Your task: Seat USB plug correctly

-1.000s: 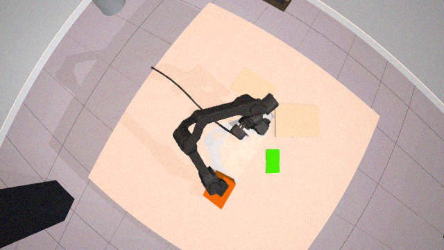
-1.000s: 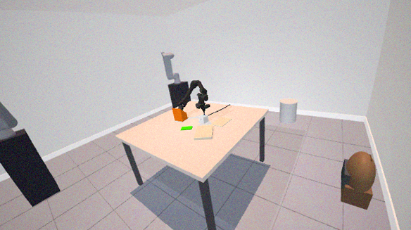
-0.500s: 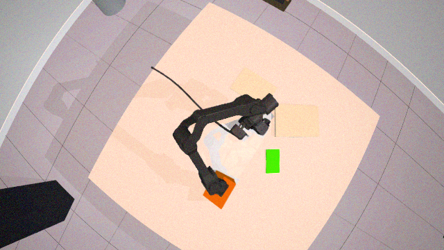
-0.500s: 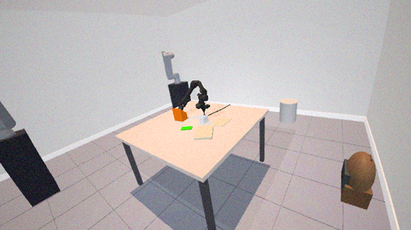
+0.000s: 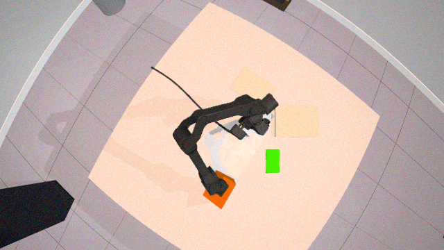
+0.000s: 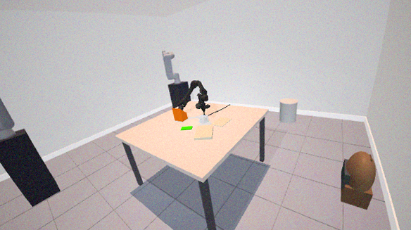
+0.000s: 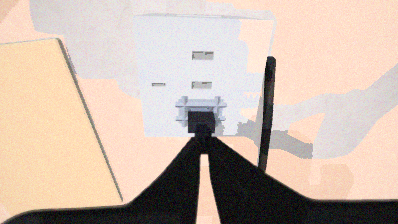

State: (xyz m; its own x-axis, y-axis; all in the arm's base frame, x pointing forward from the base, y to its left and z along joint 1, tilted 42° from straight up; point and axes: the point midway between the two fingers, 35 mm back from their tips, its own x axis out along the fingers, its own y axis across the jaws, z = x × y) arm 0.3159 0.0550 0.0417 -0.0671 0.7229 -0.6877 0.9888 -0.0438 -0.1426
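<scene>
Now: gripper tip 2 cm above the black USB plug. The rest, counted from my gripper tip: tan flat pad (19 cm ahead, 5 cm to the left, 10 cm below); then thick tan block (17 cm ahead, 23 cm to the right, 10 cm below); then green block (8 cm behind, 23 cm to the right, 10 cm below).
</scene>
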